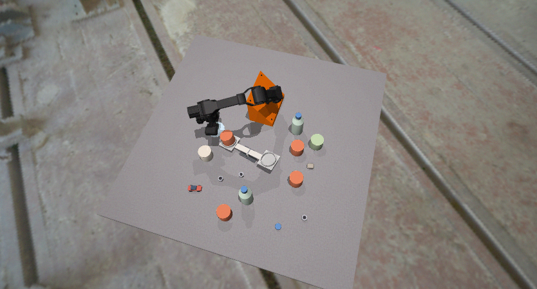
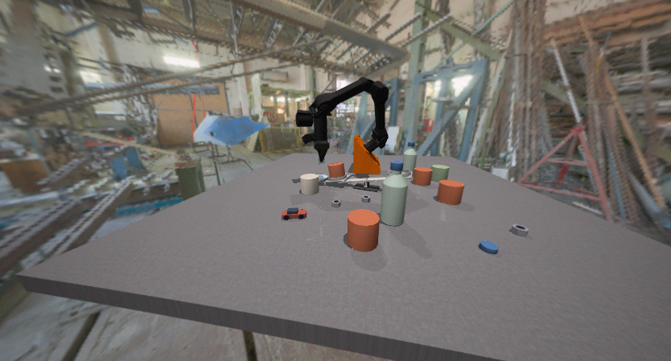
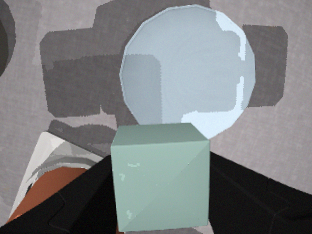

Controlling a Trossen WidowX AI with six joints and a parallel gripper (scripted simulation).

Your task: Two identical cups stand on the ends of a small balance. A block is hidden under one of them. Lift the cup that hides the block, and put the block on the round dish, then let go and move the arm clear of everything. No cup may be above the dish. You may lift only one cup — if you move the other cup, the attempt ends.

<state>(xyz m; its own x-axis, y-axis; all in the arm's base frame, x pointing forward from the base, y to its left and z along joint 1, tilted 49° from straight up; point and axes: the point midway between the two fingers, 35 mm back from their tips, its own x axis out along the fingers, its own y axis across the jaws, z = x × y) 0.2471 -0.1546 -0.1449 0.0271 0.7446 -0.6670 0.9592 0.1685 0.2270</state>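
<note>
My gripper tip is now 9 cm above the pale blue round dish, 3 cm to the left of it and 3 cm past it. Also, from my gripper tip: green cup: 57 cm to the left, 9 cm behind, 6 cm below; cream cup: 14 cm ahead, 6 cm below, 3 cm to the right; toy car: 34 cm ahead, 8 cm below.
</note>
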